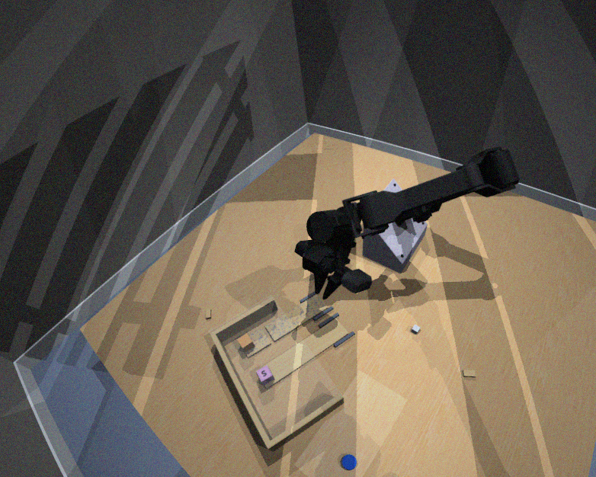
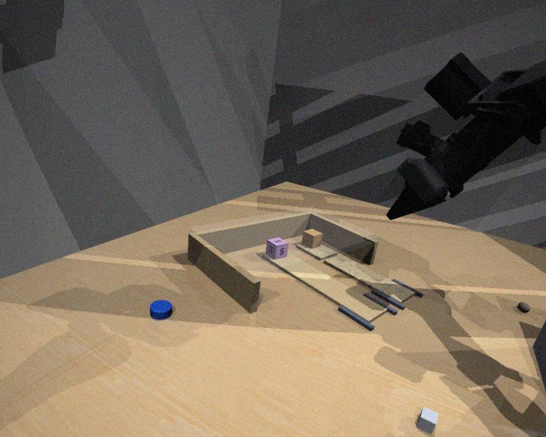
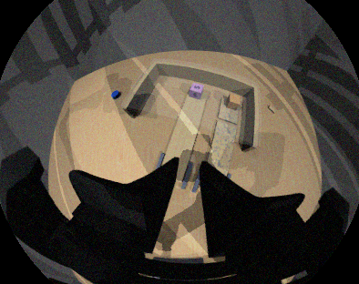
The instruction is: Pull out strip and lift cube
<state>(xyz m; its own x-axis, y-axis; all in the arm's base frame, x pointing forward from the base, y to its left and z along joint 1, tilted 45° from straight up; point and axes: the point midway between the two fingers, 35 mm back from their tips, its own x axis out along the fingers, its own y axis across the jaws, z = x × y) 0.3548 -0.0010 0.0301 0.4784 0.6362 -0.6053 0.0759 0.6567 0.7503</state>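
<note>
Now: gripper tip 3 cm short of the speckled strip, 8 cm to the left of it and 15 cm above it. The rest, counted from my gripper tip: blue disc 21 cm ahead, 26 cm to the left, 15 cm below; then pebble 24 cm behind, 19 cm to the right, 15 cm below.
</note>
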